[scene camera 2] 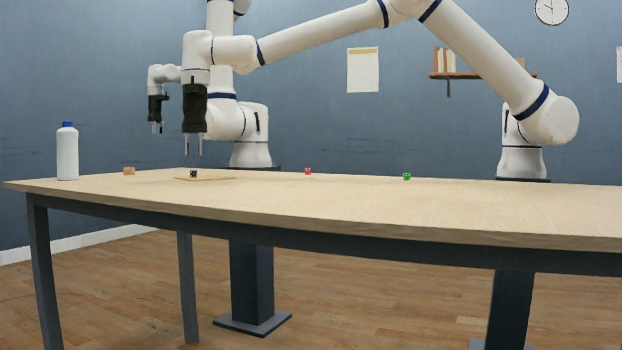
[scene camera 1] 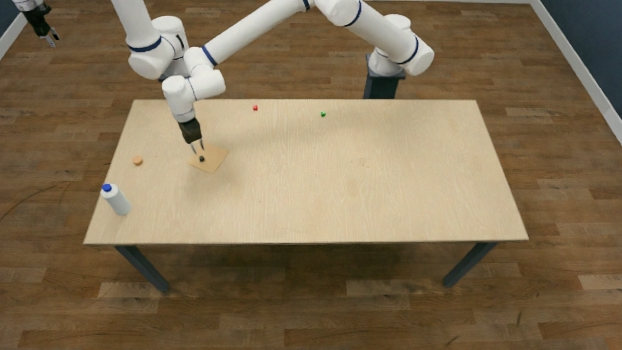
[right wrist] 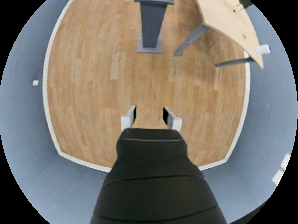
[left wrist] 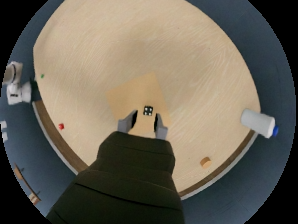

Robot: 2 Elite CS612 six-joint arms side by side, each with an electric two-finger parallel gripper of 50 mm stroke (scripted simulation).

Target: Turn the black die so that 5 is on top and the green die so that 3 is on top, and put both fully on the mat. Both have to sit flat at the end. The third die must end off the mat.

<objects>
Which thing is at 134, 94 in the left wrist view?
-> A tan mat.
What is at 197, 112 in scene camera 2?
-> The left gripper.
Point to a white bottle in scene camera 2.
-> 67, 137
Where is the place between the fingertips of the right gripper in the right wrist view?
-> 149, 111
</objects>
